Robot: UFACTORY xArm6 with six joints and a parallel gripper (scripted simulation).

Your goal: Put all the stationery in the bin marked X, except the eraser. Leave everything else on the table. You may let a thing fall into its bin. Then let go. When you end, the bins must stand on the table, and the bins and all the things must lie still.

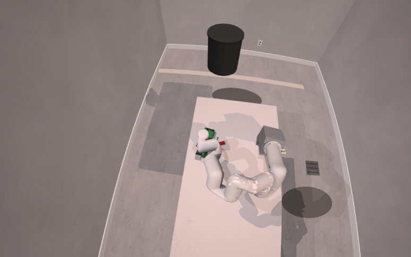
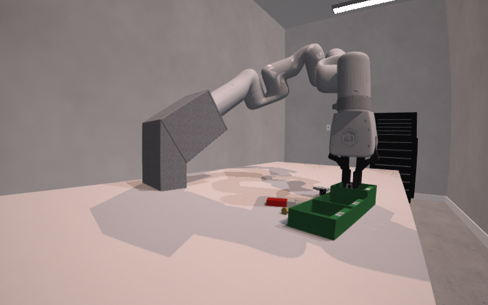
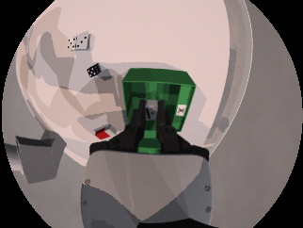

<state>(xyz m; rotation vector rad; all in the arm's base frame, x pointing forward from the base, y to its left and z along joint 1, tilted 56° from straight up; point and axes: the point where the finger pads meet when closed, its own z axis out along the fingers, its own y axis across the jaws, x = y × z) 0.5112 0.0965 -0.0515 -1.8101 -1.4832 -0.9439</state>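
My hand is 80 mm to the left of the green bin and 40 mm above it. Round my hand: red block (120 mm behind, 100 mm to the right, 60 mm below); then grey object (10 mm below); then black die (90 mm behind, 60 mm to the left, 50 mm below).
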